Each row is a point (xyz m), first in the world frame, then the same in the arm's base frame.
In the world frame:
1: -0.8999 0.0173 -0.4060
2: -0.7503 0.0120 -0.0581
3: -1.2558 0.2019 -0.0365
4: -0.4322 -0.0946 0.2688
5: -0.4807 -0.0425 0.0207
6: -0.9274 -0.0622 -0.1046
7: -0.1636 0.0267 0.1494
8: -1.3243 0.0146 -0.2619
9: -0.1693 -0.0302 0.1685
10: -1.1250 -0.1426 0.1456
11: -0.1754 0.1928 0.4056
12: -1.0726 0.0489 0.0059
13: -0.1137 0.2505 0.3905
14: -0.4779 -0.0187 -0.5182
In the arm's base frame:
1: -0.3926 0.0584 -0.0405
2: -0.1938 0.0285 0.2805
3: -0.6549 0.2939 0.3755
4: 0.1507 -0.1274 0.5569
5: 0.0731 -0.0673 0.3182
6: -0.3852 -0.0173 0.2631
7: 0.4131 -0.0484 0.3956
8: -0.7851 0.1205 0.1668
9: 0.4018 -0.1038 0.4164
10: -0.5519 -0.0675 0.5420
11: 0.4664 0.1163 0.6474
12: -0.4929 0.1143 0.3923
13: 0.5331 0.1639 0.6219
14: -0.0034 -0.0417 -0.2151

